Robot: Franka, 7 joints.
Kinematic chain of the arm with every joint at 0, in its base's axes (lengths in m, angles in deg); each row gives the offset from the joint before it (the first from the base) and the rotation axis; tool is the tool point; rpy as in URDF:
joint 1: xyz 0 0 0.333 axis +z
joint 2: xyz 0 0 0 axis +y
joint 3: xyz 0 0 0.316 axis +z
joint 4: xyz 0.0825 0 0 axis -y
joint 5: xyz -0.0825 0 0.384 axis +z
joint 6: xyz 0 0 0 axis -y
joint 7: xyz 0.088 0 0 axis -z
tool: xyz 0 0 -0.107 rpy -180 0 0
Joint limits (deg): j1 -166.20..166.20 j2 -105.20..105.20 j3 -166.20..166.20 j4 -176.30..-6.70 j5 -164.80..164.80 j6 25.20..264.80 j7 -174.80..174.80
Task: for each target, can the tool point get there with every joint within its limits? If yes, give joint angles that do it. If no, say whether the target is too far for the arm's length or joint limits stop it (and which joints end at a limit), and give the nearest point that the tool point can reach.
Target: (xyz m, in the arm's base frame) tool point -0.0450 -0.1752 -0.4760
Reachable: no: joint limits stop it (at a limit: joint 2) | nearest point -0.0498 -0.1939 -0.3542 | short by 0.123 m
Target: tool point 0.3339 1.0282 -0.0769
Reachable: no: too far | nearest point 0.2478 0.7629 0.0288 | short by 0.298 m
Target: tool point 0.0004 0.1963 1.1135
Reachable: yes | joints -2.07 -38.97 23.43 -68.34 24.38 153.80 -73.42
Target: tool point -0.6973 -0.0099 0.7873
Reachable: yes | joints -2.18 -80.89 -17.27 -46.06 133.55 99.71 82.24
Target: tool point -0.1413 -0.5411 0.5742
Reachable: yes | joints 132.05 -79.94 80.73 -110.65 -129.73 45.61 72.64
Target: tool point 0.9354 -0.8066 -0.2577
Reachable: no: too far | nearest point 0.5861 -0.5054 -0.0371 | short by 0.511 m
